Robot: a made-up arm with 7 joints. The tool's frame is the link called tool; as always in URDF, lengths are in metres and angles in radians. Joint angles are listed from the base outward. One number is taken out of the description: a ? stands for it. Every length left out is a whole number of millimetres.
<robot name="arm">
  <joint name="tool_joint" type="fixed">
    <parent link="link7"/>
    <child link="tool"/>
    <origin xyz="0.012 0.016 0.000" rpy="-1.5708 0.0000 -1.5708"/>
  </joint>
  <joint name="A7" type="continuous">
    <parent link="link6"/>
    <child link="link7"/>
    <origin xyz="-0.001 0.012 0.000" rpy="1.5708 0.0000 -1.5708"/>
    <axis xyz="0 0 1"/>
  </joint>
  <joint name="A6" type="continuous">
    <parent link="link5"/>
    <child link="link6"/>
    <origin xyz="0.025 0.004 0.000" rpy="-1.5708 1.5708 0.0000"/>
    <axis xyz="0 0 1"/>
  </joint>
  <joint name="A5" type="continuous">
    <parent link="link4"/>
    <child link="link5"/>
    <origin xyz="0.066 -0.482 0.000" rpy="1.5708 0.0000 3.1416"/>
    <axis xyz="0 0 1"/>
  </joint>
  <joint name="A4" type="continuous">
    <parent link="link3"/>
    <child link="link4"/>
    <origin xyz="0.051 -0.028 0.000" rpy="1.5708 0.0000 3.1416"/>
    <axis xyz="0 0 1"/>
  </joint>
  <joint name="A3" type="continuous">
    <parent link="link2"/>
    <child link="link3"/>
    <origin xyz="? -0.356 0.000" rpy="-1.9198 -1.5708 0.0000"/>
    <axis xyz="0 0 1"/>
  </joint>
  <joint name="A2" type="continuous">
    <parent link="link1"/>
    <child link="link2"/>
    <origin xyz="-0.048 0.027 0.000" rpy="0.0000 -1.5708 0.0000"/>
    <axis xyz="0 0 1"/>
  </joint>
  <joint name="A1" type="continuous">
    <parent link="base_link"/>
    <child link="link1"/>
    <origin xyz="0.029 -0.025 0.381" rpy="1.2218 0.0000 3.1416"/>
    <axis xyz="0 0 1"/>
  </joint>
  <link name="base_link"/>
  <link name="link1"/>
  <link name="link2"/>
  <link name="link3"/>
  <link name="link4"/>
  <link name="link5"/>
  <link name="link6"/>
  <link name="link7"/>
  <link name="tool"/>
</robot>
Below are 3 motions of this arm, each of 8 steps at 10 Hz.
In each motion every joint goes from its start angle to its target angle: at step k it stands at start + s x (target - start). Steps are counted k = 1, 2, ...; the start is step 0. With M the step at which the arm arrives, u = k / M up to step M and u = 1 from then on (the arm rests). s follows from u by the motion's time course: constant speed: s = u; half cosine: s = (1 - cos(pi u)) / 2; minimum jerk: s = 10 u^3 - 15 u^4 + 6 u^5.
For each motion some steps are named. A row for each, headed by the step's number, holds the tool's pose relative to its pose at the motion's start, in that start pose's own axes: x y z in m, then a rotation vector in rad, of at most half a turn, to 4 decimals.
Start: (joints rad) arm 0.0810 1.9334 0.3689 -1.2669 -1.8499 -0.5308 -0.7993
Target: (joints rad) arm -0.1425 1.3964 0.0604 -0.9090 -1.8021 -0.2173 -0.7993
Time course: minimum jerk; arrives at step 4
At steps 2, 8:
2: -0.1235 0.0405 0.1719 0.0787 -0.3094 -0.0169
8: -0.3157 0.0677 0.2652 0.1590 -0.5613 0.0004

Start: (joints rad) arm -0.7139 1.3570 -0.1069 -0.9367 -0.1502 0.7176 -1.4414
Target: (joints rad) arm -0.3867 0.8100 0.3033 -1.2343 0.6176 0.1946 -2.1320
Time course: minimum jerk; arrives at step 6
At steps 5, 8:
5: 0.0581 -0.0897 0.2319 0.5284 -0.4596 0.5142
8: 0.0636 -0.0925 0.2378 0.5255 -0.4852 0.5229

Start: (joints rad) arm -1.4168 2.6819 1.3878 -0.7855 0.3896 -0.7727 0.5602
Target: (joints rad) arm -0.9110 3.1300 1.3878 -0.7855 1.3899 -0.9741 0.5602
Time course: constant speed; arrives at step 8
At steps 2, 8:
2: 0.1156 0.0520 -0.0424 0.1212 -0.2805 -0.0061
8: 0.5302 0.1126 -0.0949 0.2995 -1.1820 0.1869

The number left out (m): -0.110
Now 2 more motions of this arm.
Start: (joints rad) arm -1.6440 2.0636 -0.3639 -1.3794 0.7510 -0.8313 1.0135
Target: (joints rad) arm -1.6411 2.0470 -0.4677 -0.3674 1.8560 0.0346 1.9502
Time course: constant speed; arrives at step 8
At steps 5, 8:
5: -0.1250 -0.2789 0.1011 0.5829 -0.7779 1.0706
8: -0.0993 -0.4356 0.1826 1.3372 -1.1881 1.2964

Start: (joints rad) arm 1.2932 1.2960 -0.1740 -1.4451 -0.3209 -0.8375 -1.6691
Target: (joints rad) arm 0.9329 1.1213 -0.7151 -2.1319 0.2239 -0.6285 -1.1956
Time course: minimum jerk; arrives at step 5
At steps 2, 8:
2: -0.1048 0.1276 -0.0162 -0.1474 -0.2991 0.2417
8: -0.4014 0.2655 -0.0909 -0.1410 -1.0315 0.8496

